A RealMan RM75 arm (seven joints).
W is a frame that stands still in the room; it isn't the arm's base.
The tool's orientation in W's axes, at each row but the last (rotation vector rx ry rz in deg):
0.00 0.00 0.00
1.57 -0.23 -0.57
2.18 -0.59 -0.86
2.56 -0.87 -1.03
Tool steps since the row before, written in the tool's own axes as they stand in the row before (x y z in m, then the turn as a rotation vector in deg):
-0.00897 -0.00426 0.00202 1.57 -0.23 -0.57
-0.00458 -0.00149 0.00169 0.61 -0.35 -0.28
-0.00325 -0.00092 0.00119 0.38 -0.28 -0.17
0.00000 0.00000 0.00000 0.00 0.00 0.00
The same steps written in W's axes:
-0.00897 -0.00426 0.00202 1.57 -0.23 -0.57
-0.00460 -0.00149 0.00163 0.61 -0.35 -0.29
-0.00328 -0.00091 0.00112 0.38 -0.28 -0.18
0.00000 0.00000 0.00000 0.00 0.00 0.00

